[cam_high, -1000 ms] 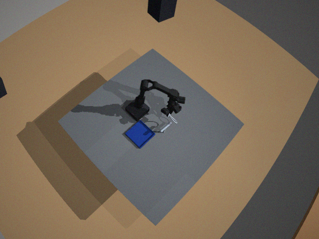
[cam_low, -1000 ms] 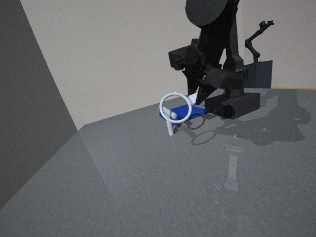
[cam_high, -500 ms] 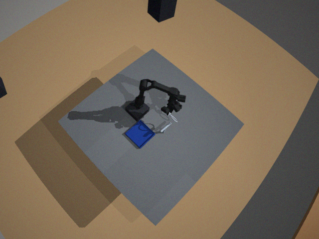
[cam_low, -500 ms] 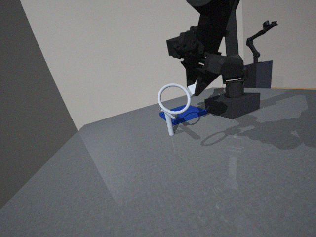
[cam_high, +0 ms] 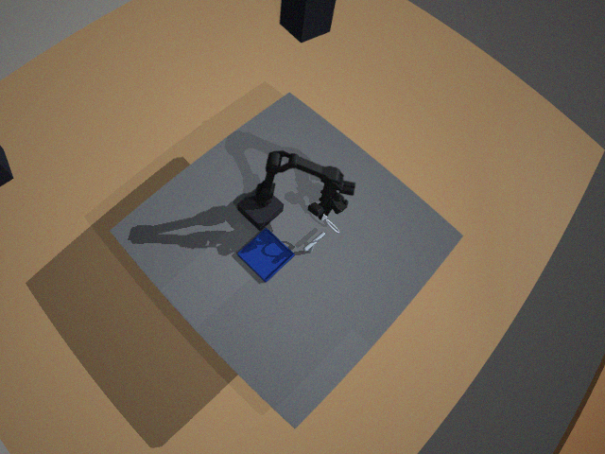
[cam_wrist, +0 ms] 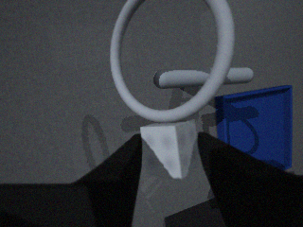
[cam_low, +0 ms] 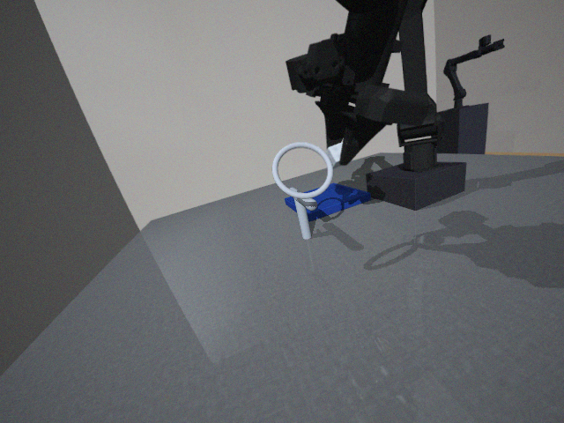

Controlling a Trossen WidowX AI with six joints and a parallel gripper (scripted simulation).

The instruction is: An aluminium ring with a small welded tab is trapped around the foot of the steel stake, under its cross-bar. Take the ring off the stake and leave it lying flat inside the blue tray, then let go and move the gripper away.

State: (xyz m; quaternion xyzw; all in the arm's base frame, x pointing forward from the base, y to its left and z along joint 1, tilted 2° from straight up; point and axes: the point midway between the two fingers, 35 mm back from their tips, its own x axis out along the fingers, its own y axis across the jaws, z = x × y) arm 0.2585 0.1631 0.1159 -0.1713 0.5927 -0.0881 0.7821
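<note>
Now: gripper tip 28 cm to the left of the blue tray, 15 cm above it and 5 cm past it. Round my gripper tip: aluminium ring: 5 cm ahead, 1 cm to the left.
</note>
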